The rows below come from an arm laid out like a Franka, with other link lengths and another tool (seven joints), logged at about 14 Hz.
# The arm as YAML. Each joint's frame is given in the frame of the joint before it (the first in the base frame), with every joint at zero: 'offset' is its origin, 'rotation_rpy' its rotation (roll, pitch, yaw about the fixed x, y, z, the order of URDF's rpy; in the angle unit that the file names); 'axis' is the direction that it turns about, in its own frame. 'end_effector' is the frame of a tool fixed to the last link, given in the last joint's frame.
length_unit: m
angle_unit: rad
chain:
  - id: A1
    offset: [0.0, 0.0, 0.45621]
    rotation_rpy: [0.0, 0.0, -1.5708]
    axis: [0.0, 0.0, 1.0]
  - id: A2
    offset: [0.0, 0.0, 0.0]
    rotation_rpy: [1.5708, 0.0, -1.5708]
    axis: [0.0, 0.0, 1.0]
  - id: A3
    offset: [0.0, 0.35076, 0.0]
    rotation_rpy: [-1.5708, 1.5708, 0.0]
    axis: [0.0, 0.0, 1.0]
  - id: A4
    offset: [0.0, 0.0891, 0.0]
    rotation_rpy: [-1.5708, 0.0, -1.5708]
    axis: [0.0, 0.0, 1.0]
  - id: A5
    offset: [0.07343, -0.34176, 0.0]
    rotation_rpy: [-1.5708, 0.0, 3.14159]
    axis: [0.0, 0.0, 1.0]
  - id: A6
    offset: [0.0, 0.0, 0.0]
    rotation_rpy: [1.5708, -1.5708, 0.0]
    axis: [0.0, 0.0, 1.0]
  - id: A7
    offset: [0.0, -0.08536, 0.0]
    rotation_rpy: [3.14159, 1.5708, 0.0]
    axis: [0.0, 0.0, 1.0]
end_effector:
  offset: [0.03, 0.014, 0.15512]
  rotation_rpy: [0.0, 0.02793, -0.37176]
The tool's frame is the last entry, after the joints.
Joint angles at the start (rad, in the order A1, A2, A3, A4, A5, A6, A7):
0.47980 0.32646 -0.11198 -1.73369 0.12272 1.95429 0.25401
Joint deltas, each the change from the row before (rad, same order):
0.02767 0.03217 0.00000 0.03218 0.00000 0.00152 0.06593
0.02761 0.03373 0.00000 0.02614 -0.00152 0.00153 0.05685
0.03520 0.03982 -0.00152 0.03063 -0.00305 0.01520 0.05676
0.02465 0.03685 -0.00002 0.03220 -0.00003 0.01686 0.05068
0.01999 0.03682 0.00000 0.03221 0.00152 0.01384 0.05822
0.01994 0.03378 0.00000 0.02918 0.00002 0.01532 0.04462
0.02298 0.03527 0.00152 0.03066 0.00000 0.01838 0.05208
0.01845 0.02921 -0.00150 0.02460 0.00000 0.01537 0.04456
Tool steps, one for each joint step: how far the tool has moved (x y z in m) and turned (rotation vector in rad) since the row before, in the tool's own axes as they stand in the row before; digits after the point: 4 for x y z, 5 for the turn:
0.0152 0.0118 0.0073 -0.00035 -0.00631 0.03761
0.0157 0.0091 0.0113 0.00696 -0.00811 0.02892
0.0205 0.0110 0.0124 -0.00544 -0.01149 0.02158
0.0162 0.0107 0.0093 -0.01240 -0.00552 0.02488
0.0137 0.0098 0.0098 -0.01008 -0.00312 0.03754
0.0144 0.0076 0.0094 -0.01147 -0.00312 0.02328
0.0177 0.0065 0.0100 -0.01423 -0.00125 0.02605
0.0129 0.0048 0.0087 -0.01202 -0.00158 0.02589

